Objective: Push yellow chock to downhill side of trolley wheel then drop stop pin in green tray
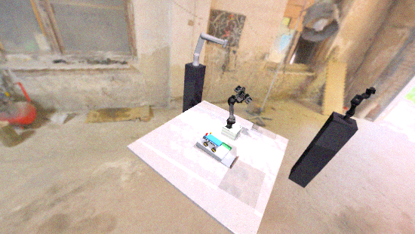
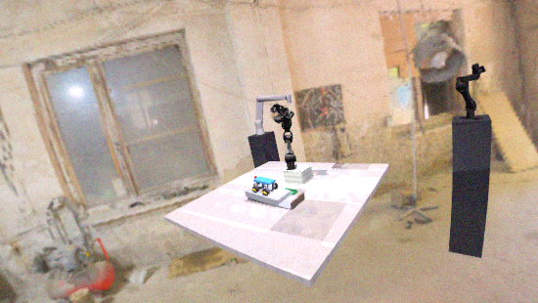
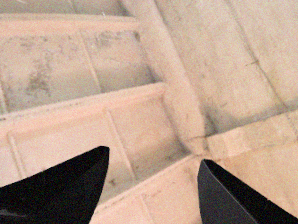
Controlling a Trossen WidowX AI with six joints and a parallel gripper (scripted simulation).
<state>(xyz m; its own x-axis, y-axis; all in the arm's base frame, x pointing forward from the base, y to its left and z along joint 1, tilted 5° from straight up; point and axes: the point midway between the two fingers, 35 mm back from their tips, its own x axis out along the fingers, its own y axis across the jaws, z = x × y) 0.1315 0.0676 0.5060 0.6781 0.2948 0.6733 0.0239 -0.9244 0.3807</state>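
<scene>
My gripper tip is now 80 mm short of the yellow chock, 230 mm to the left of it and 620 mm above it. The rest, counted from my gripper tip: trolley 210 mm ahead, 90 mm to the right, 530 mm below; green tray 70 mm ahead, 10 mm to the right, 650 mm below; stop pin 190 mm ahead, 200 mm to the right, 510 mm below.
</scene>
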